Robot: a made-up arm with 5 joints. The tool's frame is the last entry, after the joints. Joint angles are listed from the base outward. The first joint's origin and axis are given. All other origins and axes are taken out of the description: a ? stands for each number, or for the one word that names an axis. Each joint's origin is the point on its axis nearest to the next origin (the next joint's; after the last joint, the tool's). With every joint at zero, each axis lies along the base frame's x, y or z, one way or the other. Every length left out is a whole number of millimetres.
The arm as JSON. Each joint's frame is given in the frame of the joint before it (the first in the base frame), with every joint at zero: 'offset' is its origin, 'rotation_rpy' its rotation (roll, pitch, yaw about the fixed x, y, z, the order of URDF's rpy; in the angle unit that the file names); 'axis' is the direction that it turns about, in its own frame. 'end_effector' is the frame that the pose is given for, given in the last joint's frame.
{
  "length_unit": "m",
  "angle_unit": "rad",
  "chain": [
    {
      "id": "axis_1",
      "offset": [
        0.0,
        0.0,
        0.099
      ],
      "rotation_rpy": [
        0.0,
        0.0,
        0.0
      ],
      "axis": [
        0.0,
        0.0,
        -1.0
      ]
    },
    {
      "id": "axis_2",
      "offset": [
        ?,
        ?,
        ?
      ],
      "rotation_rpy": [
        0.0,
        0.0,
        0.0
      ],
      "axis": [
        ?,
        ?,
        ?
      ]
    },
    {
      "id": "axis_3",
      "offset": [
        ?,
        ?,
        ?
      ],
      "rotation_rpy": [
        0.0,
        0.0,
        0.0
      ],
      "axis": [
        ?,
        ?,
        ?
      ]
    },
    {
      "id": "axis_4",
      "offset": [
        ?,
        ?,
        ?
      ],
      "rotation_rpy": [
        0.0,
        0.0,
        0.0
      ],
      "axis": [
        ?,
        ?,
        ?
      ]
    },
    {
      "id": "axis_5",
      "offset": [
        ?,
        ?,
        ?
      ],
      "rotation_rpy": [
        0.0,
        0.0,
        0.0
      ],
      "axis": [
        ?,
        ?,
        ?
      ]
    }
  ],
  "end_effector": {
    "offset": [
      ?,
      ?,
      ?
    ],
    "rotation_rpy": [
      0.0,
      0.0,
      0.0
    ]
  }
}
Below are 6 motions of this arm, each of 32 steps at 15 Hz.
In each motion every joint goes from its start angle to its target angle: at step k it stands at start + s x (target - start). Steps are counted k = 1, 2, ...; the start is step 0. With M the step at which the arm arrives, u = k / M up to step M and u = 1 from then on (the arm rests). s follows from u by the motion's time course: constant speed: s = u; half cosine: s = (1 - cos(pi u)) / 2; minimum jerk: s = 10 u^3 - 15 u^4 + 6 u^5.
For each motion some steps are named. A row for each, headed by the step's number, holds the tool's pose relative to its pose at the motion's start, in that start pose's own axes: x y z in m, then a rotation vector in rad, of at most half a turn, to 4 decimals.
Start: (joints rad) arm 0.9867 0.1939 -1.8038 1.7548 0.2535
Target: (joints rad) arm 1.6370 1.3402 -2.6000 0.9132 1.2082
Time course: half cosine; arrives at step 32
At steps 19, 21, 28, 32:
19: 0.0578 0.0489 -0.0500 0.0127 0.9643 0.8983
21: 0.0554 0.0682 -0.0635 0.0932 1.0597 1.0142
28: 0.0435 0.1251 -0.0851 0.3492 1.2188 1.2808
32: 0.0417 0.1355 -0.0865 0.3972 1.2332 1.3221

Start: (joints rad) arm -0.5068 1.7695 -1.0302 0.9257 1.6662
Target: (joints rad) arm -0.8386 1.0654 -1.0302 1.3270 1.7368
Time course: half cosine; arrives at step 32
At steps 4, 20, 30, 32:
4: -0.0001 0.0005 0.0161 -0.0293 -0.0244 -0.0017
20: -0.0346 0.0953 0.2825 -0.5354 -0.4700 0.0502
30: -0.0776 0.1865 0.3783 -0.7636 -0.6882 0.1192
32: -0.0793 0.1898 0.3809 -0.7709 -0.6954 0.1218

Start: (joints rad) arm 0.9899 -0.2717 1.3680 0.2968 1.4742
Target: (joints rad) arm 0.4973 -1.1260 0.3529 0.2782 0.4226
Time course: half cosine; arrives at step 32
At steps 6, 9, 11, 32:
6: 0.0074 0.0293 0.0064 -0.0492 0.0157 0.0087
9: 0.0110 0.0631 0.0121 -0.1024 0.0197 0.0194
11: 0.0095 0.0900 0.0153 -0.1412 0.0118 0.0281
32: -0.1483 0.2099 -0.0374 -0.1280 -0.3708 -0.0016

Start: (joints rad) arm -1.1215 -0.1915 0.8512 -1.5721 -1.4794
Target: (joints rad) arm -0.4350 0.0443 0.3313 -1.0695 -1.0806
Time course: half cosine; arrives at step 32
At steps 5, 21, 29, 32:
5: -0.0061 -0.0032 0.0122 -0.0312 0.0534 -0.0151
21: -0.0333 0.0058 0.1336 -0.2836 0.6108 -0.2349
29: -0.0307 0.0211 0.1630 -0.3340 0.7702 -0.3348
32: -0.0303 0.0226 0.1652 -0.3377 0.7830 -0.3441

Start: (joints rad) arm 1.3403 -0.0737 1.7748 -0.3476 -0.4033
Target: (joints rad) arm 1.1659 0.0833 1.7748 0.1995 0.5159
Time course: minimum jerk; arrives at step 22
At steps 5, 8, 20, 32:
5: 0.0176 0.0039 0.0002 0.0288 0.0173 0.0603
8: 0.0563 0.0166 -0.0023 0.0963 0.0445 0.1897
20: 0.2126 0.1272 -0.0185 0.4120 -0.0081 0.7125
32: 0.2139 0.1285 -0.0184 0.4147 -0.0099 0.7169

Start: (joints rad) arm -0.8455 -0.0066 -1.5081 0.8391 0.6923
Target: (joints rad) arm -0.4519 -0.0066 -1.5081 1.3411 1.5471
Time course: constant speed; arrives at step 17
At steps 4, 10, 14, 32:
4: 0.0648 0.0008 -0.0070 0.0145 -0.0218 0.1980
10: 0.1599 0.0228 -0.0130 0.0275 -0.0602 0.4959
14: 0.2185 0.0509 -0.0134 0.0297 -0.0888 0.6952
32: 0.2581 0.0784 -0.0117 0.0278 -0.1115 0.8448

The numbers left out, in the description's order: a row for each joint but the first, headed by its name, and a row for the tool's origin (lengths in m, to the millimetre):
axis_2: xyz 0.126 0.05 0.0, axis -1.0 0.0 0.0
axis_3: xyz 0.0 -0.048 -0.004, axis 0.0 1.0 0.0
axis_4: xyz 0.014 0.0 0.229, axis 1.0 0.0 0.0
axis_5: xyz 0.0 0.204 -0.067, axis 0.0 0.0 1.0
tool: xyz -0.052 -0.296 0.0

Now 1 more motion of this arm.
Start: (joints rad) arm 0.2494 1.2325 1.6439 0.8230 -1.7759
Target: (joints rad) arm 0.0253 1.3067 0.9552 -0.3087 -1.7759
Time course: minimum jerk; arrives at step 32
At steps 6, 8, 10, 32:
6: 0.0154 -0.0148 -0.0285 0.0447 -0.0505 0.0287
8: 0.0341 -0.0288 -0.0606 0.0966 -0.1069 0.0588
10: 0.0622 -0.0434 -0.1055 0.1722 -0.1851 0.0971
32: 0.4049 0.1273 -0.4378 1.1523 -0.9207 0.1869

